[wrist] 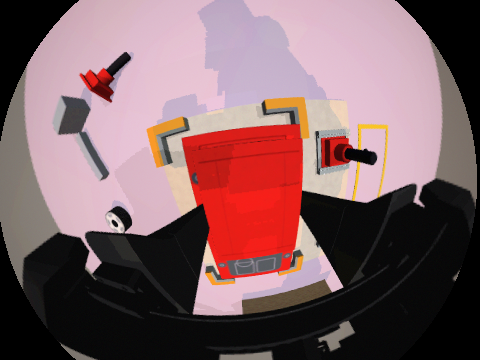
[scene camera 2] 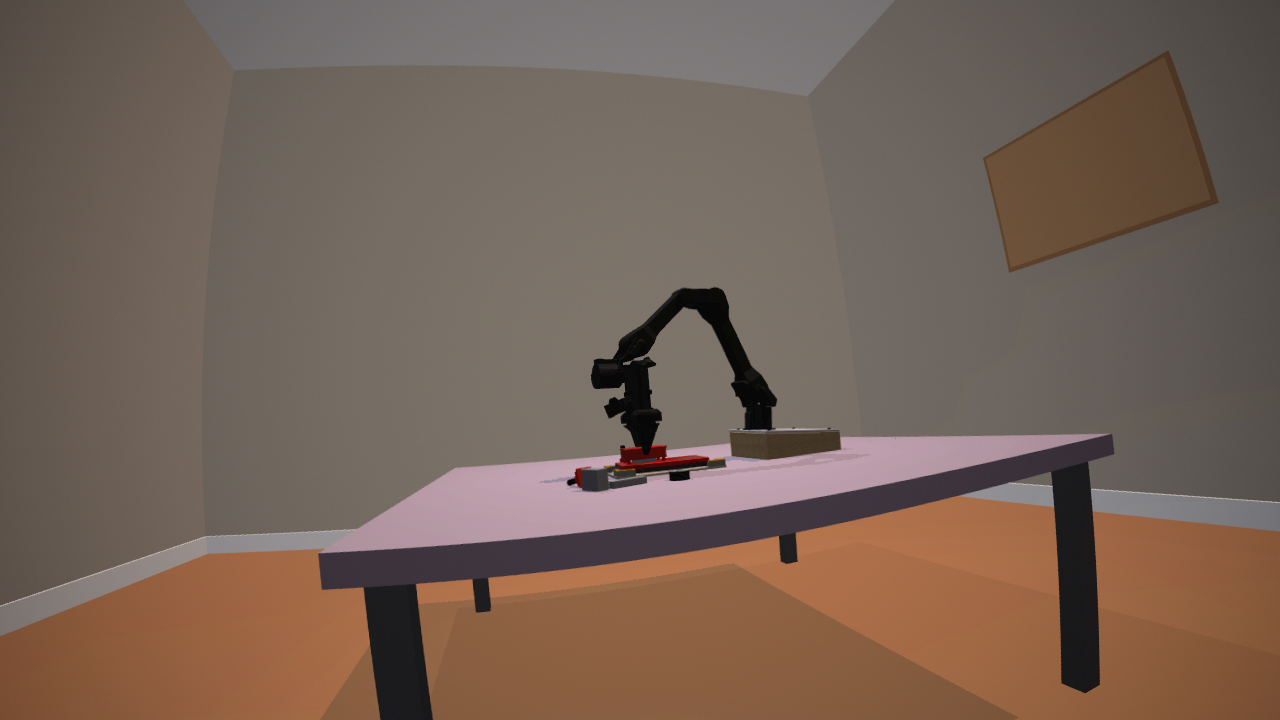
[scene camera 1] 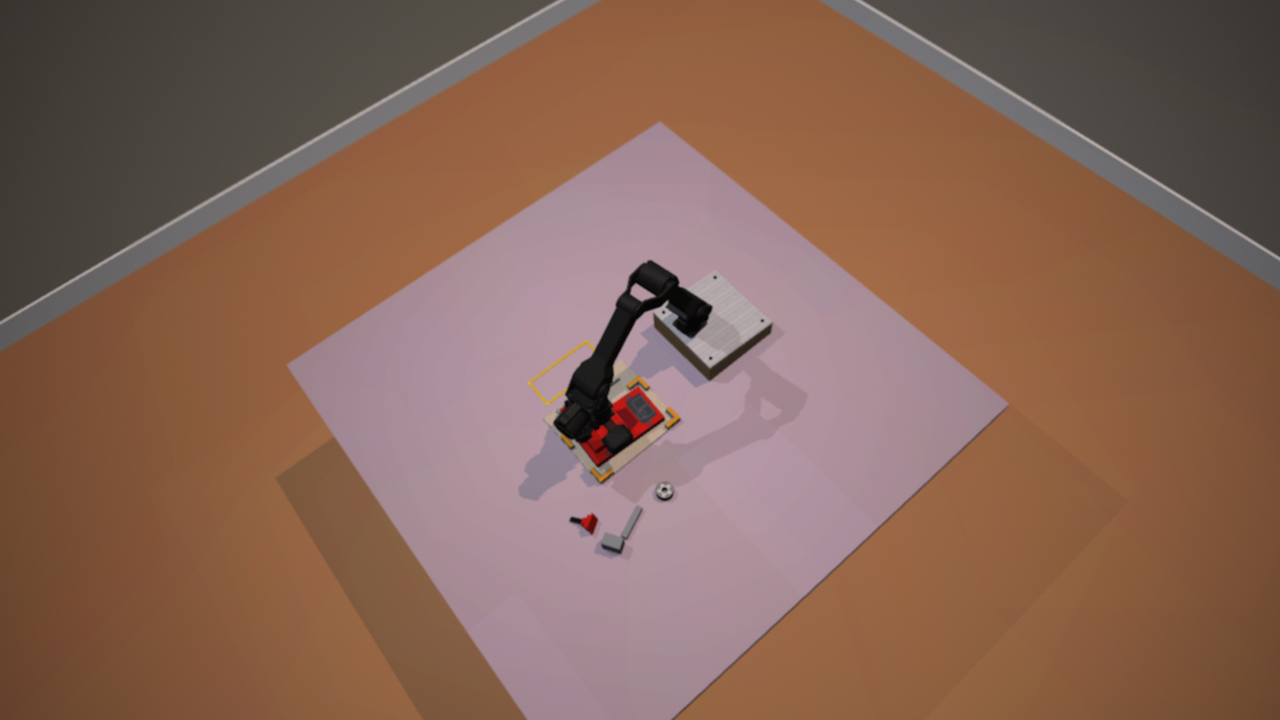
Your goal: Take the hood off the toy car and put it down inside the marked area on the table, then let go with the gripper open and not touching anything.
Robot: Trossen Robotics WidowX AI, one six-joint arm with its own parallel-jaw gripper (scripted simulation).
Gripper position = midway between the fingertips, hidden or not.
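A red hood [wrist: 252, 191] is part of the robot's scene. So is the gripper [scene camera 2: 643, 454], which can also be seen in the wrist view [wrist: 252, 201] and in scene camera 1 [scene camera 1: 603, 430].
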